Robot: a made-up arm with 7 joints.
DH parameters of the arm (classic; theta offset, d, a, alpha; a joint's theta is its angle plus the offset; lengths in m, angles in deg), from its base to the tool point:
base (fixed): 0 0.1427 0 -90
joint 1: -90 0.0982 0.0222 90
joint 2: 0 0.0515 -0.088 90
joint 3: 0 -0.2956 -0.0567 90
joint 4: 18.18 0 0.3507 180
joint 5: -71.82 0.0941 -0.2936 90
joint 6: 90 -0.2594 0.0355 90
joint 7: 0 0.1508 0.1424 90
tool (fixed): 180 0.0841 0 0
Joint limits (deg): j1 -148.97..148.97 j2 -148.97..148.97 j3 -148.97..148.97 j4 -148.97..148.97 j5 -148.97..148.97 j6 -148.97..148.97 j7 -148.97..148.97
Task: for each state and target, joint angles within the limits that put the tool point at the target. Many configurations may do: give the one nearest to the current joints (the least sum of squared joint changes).
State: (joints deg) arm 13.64 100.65 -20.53 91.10 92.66 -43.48 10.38
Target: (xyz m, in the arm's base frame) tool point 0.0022 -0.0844 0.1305
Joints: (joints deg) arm 11.31 125.26 -25.41 109.28 112.28 -93.44 29.61
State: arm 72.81 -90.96 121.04 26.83 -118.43 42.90 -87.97
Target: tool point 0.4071 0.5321 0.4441
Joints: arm 98.41 -133.69 128.30 -19.90 -98.47 46.75 -90.50
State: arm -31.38 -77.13 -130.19 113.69 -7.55 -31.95 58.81
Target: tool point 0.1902 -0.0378 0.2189
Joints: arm -57.91 -65.62 -139.05 86.37 10.85 -3.99 58.94
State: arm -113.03 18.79 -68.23 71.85 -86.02 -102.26 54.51
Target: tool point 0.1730 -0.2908 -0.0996
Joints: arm -106.44 30.93 -70.35 82.40 -85.30 -115.14 47.53
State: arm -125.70 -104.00 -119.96 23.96 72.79 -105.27 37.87
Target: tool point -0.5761 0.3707 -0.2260
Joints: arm -131.23 -100.66 -130.77 -7.15 47.48 -116.80 12.23
